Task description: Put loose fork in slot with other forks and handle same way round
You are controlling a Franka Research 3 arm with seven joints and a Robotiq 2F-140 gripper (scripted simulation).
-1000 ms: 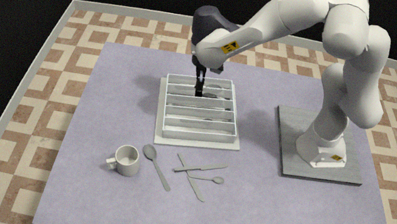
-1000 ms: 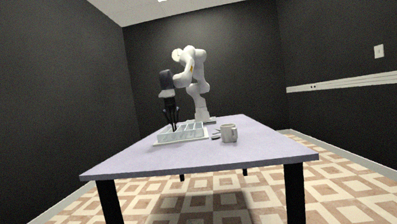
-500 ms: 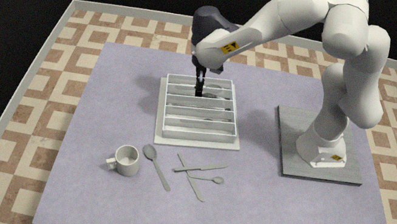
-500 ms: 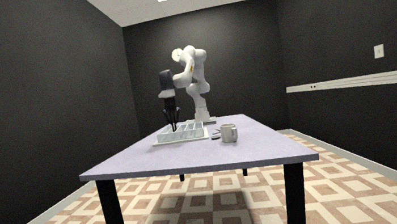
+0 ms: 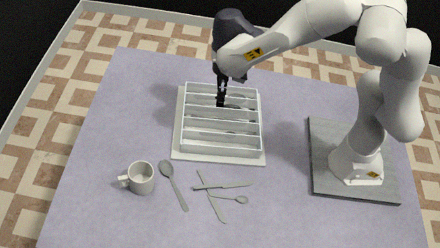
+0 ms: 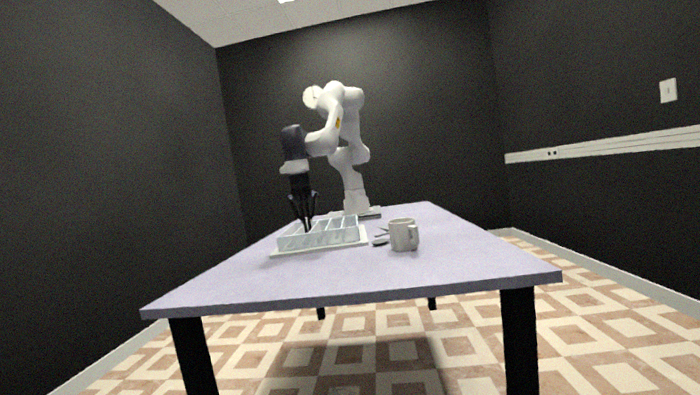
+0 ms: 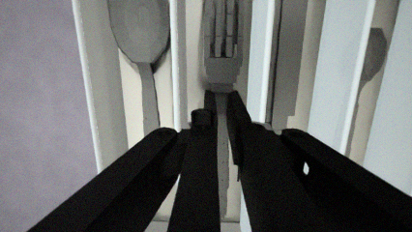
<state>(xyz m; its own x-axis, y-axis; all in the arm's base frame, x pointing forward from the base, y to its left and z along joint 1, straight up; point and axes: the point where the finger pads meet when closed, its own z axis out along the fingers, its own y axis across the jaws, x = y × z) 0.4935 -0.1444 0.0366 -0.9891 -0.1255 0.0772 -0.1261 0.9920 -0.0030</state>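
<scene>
Now: hand 4 cm past the spoon, 11 cm to the right of it and 4 cm above it. Also, from my hand: white mug: 20 cm ahead, 36 cm to the left, 3 cm below; then knife: 4 cm behind, 31 cm to the left, 6 cm below.
</scene>
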